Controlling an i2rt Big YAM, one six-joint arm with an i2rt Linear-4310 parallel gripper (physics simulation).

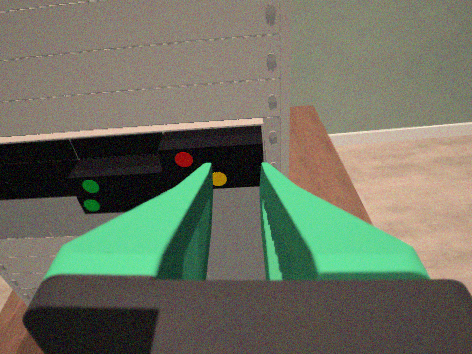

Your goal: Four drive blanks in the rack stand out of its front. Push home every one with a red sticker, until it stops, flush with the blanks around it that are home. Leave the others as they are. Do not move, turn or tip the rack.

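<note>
You can see my gripper (236,176) here, and there's a grey rack (94,94) as well.
</note>
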